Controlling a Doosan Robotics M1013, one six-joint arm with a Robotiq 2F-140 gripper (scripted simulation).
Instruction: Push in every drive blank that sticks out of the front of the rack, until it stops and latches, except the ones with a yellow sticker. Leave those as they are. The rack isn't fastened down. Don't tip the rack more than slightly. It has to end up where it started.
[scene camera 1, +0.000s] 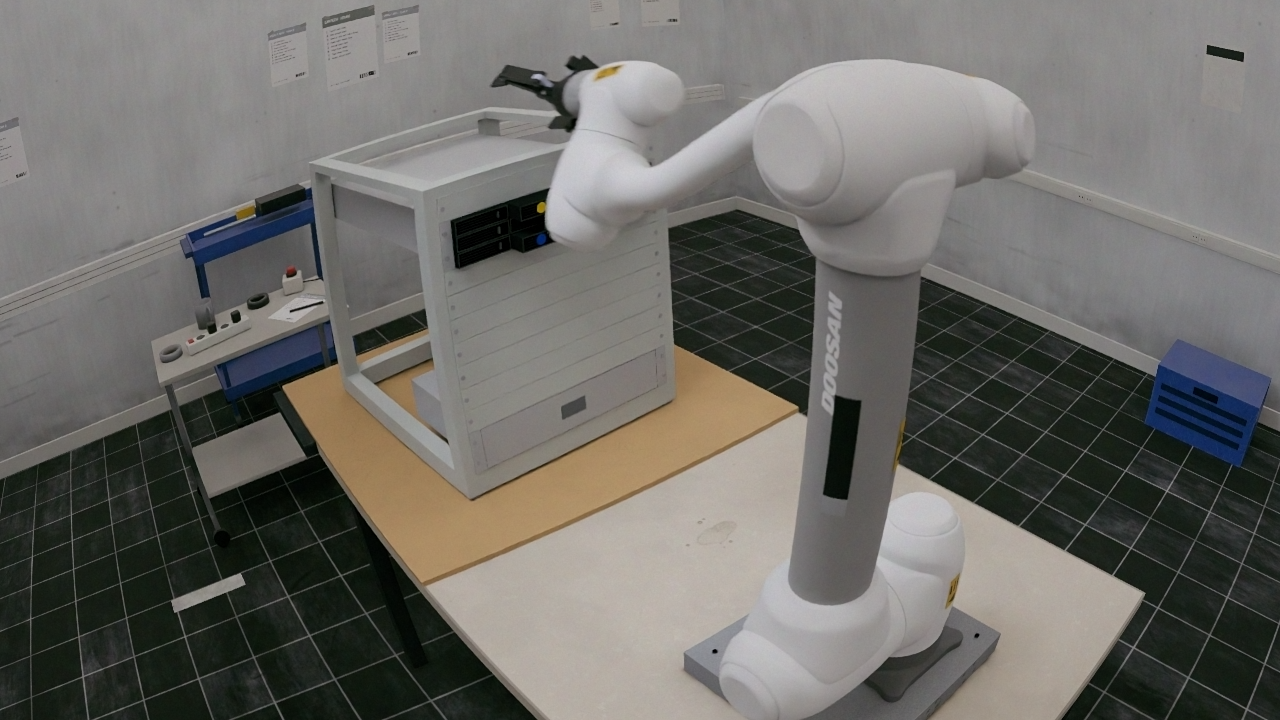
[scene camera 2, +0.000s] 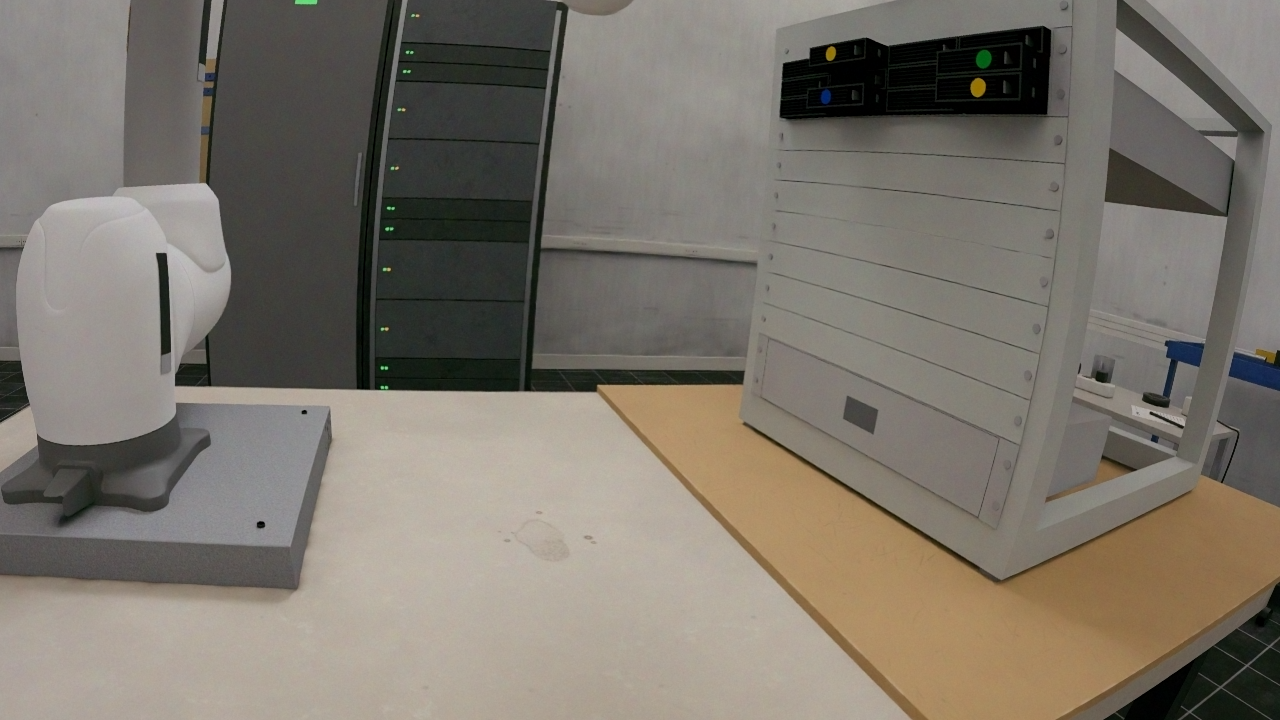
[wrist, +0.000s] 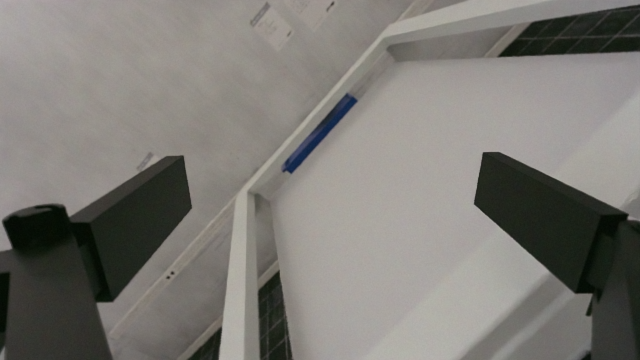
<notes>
The pictures show: the gripper, a yellow-sticker blank, a white rack and a brown board.
The gripper also shows in the wrist view.
</notes>
